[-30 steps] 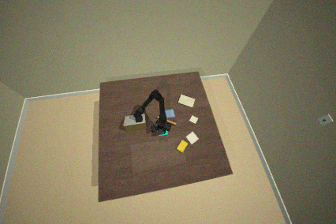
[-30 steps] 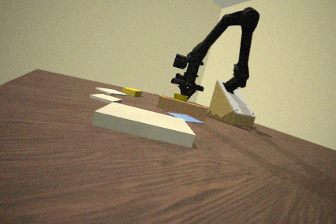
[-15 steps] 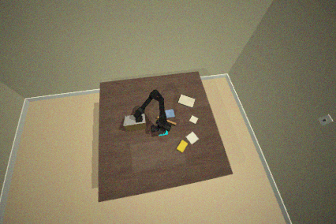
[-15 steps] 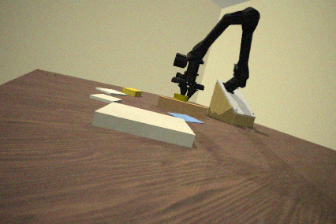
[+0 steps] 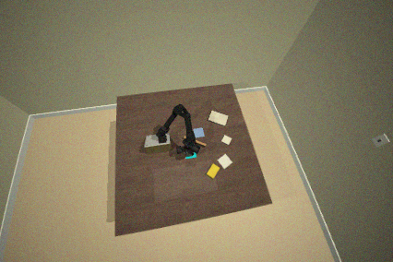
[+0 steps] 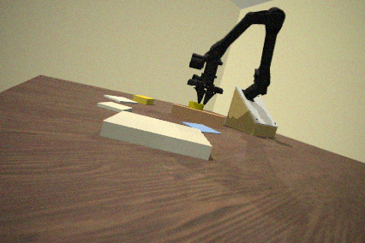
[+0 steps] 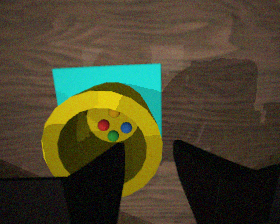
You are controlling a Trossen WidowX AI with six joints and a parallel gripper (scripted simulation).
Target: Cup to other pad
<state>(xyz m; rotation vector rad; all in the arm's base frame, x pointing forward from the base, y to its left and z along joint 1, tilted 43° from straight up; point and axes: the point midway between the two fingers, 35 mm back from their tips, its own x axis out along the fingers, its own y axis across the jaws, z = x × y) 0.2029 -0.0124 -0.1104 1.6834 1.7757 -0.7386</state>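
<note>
The yellow cup lies 30 mm below my gripper tip and 20 mm ahead of it. Also, from my gripper tip: cyan pad: 80 mm below, 30 mm ahead; blue pad: 200 mm to the left, 140 mm ahead, 80 mm below; long tan wooden bar: 100 mm to the left, 80 mm ahead, 50 mm below.
</note>
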